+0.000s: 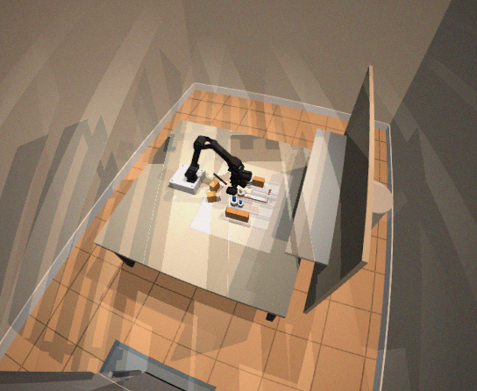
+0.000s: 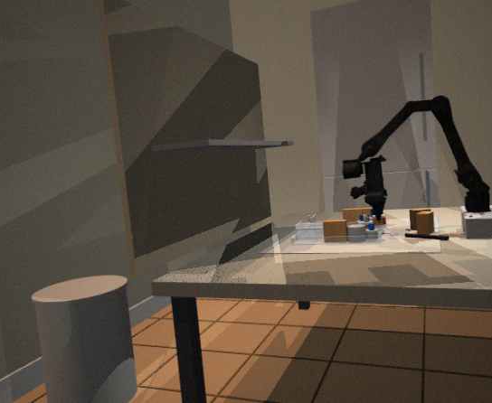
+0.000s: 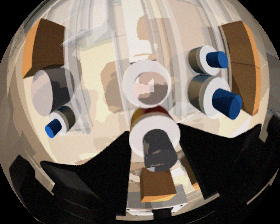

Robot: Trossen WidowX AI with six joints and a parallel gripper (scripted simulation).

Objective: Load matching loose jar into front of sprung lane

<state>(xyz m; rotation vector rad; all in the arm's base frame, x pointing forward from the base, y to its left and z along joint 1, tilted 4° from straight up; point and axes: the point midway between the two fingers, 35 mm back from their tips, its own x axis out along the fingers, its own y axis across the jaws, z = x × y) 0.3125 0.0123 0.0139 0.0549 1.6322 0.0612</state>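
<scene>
Right now my gripper tip is 6 cm short of the grey cylinder, 13 cm to the right of it and 2 cm above it. The rest, counted from my gripper tip: black rod 15 cm behind, 10 cm to the left, 5 cm below; then lane 17 cm ahead, 2 cm to the left, 3 cm below.
</scene>
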